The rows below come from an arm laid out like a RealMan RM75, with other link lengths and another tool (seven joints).
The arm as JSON. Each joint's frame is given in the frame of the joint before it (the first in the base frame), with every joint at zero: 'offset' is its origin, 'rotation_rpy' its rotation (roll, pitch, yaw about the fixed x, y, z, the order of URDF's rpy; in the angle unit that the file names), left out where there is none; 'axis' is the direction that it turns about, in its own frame. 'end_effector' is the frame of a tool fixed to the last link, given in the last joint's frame.
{
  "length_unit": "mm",
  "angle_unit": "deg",
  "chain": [
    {
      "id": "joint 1",
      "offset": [
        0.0,
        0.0,
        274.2
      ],
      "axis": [
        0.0,
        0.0,
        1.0
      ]
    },
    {
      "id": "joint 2",
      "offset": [
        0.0,
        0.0,
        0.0
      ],
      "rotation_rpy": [
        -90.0,
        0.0,
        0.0
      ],
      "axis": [
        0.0,
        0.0,
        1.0
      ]
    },
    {
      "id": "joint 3",
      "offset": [
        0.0,
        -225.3,
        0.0
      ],
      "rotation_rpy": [
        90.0,
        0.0,
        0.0
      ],
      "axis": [
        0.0,
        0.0,
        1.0
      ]
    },
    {
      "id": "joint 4",
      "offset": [
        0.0,
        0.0,
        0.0
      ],
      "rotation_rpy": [
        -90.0,
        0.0,
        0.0
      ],
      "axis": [
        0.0,
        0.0,
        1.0
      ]
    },
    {
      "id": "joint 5",
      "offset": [
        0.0,
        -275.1,
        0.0
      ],
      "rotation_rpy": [
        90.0,
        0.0,
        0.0
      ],
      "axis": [
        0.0,
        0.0,
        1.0
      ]
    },
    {
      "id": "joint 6",
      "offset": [
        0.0,
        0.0,
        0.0
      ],
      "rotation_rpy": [
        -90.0,
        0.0,
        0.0
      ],
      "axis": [
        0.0,
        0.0,
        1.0
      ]
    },
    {
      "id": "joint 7",
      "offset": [
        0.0,
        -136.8,
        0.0
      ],
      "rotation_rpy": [
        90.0,
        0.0,
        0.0
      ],
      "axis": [
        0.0,
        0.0,
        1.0
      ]
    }
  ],
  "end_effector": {
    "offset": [
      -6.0,
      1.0,
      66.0
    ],
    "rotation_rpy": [
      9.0,
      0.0,
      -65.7
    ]
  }
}
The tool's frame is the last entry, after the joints.
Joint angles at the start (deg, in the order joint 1, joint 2, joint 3, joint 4, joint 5, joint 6, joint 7):
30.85 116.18 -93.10 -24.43 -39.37 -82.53 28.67
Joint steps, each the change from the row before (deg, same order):
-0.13 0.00 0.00 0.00 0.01 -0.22 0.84
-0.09 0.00 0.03 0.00 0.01 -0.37 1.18
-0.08 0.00 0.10 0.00 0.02 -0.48 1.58
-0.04 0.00 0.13 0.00 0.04 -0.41 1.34
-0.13 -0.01 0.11 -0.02 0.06 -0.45 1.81
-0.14 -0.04 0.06 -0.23 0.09 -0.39 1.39
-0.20 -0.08 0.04 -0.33 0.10 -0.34 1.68
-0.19 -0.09 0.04 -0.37 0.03 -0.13 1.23
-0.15 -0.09 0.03 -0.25 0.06 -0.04 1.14
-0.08 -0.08 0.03 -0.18 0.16 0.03 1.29
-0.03 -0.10 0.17 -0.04 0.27 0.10 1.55
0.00 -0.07 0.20 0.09 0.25 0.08 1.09
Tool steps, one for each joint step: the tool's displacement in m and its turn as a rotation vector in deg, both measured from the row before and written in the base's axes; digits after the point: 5 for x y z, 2 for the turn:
0.00043 -0.00081 0.00037 -0.70 0.45 -0.39
-0.00013 -0.00098 0.00072 -0.98 0.67 -0.42
-0.00038 -0.00097 0.00120 -1.26 0.92 -0.56
-0.00050 -0.00058 0.00127 -1.03 0.81 -0.47
-0.00005 -0.00085 0.00142 -1.41 1.01 -0.73
-0.00089 -0.00059 0.00176 -1.00 0.84 -0.37
-0.00075 -0.00045 0.00207 -1.18 0.90 -0.51
-0.00053 0.00000 0.00169 -0.79 0.57 -0.38
-0.00001 0.00026 0.00138 -0.74 0.47 -0.48
-0.00009 0.00075 0.00138 -0.83 0.55 -0.64
0.00055 0.00167 0.00204 -0.90 0.71 -0.99
0.00091 0.00152 0.00171 -0.58 0.55 -0.84

